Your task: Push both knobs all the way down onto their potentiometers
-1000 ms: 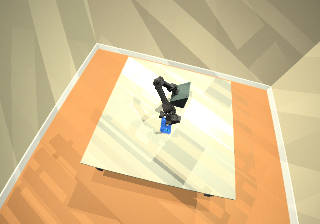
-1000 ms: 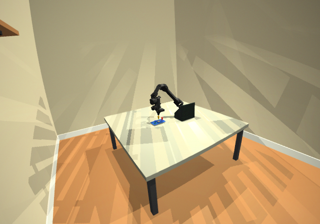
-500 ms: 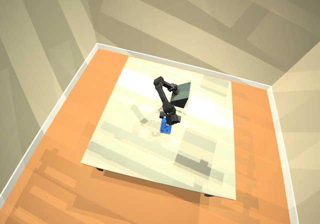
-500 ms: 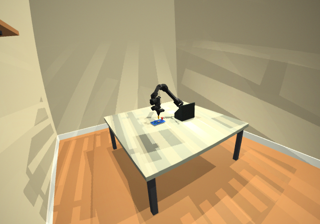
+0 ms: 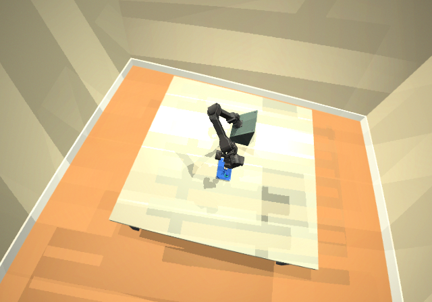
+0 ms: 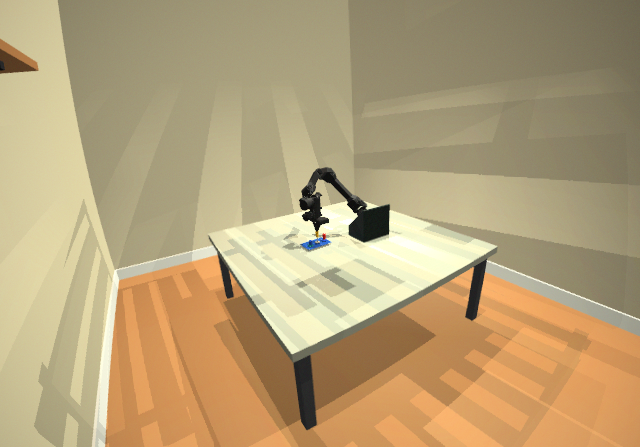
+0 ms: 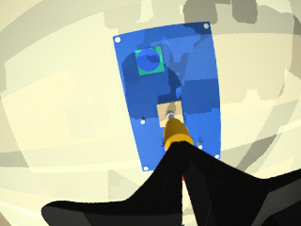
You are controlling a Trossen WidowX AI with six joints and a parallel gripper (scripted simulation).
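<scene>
The red knob is 50 mm behind my gripper tip and 40 mm below it. The rest, counted from my gripper tip: yellow knob 20 mm below.
</scene>
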